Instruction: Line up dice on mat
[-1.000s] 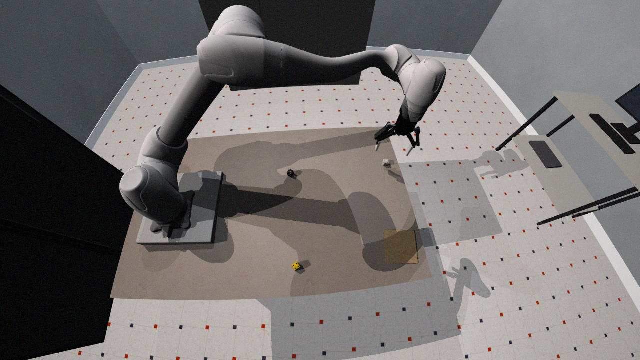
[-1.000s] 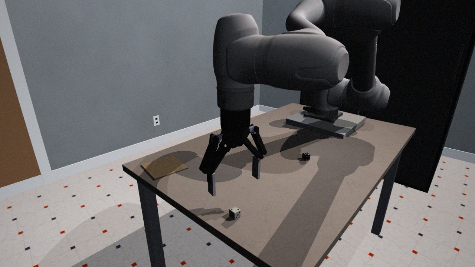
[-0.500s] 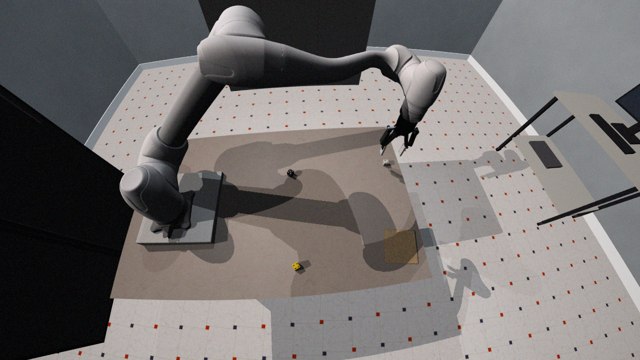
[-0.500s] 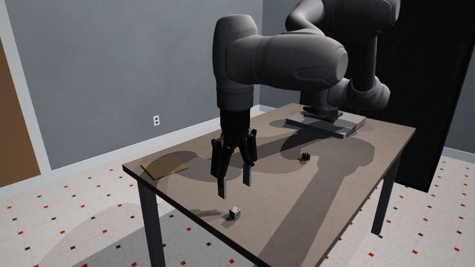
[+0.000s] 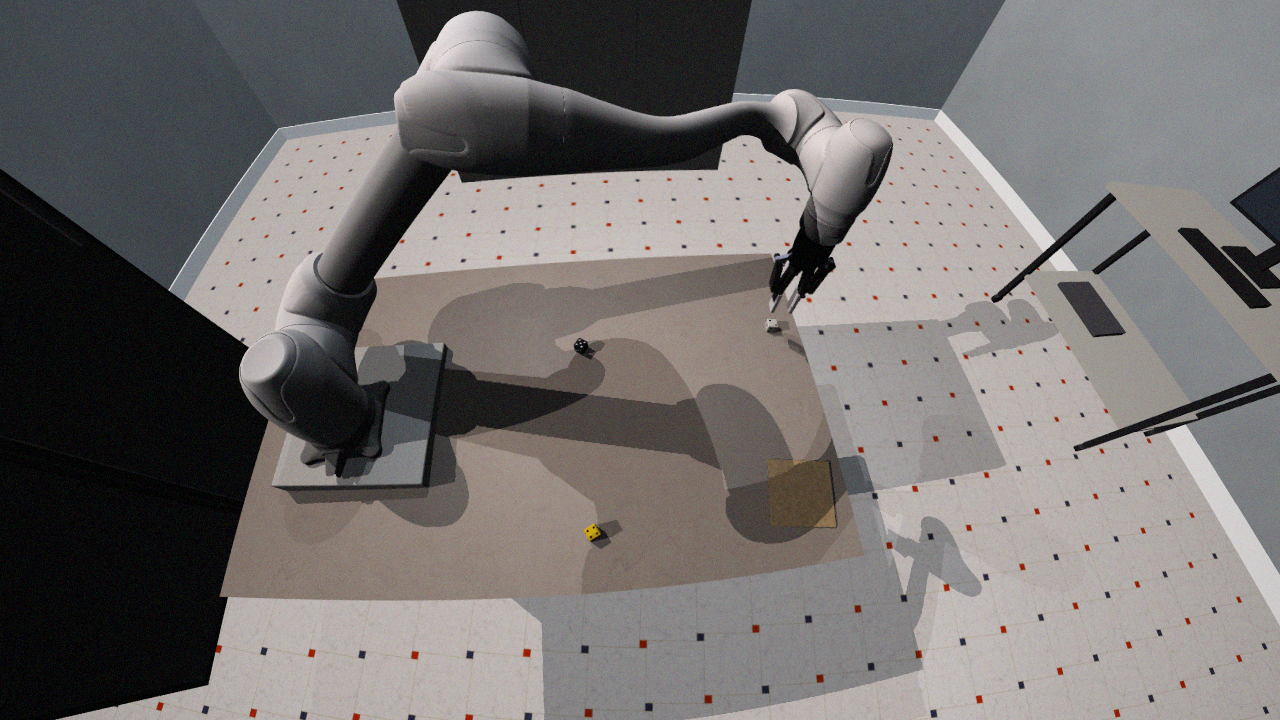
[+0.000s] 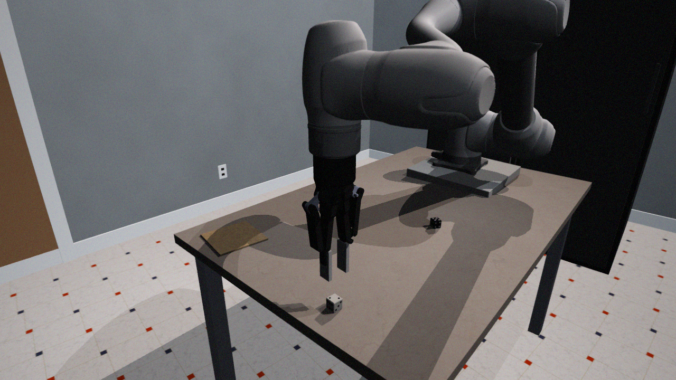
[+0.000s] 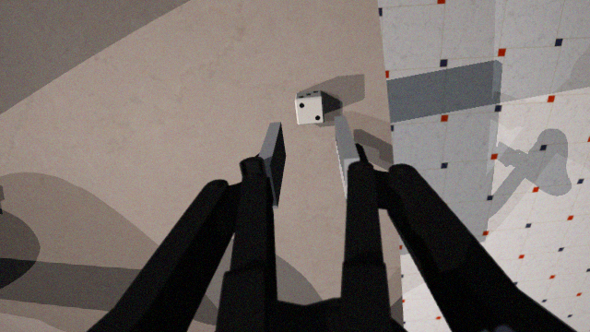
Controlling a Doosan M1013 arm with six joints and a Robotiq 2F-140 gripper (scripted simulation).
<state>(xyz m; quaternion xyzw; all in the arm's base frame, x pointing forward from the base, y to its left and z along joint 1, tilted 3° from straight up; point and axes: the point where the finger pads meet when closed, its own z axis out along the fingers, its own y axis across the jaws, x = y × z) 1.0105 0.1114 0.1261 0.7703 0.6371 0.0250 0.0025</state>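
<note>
Right now the grey die is 100 mm below my hand. The rest, counted from my hand: tan mat: 60 mm behind, 410 mm to the right, 110 mm below; then black die: 470 mm behind, 10 mm to the left, 100 mm below; then yellow die: 500 mm behind, 410 mm to the right, 100 mm below.
</note>
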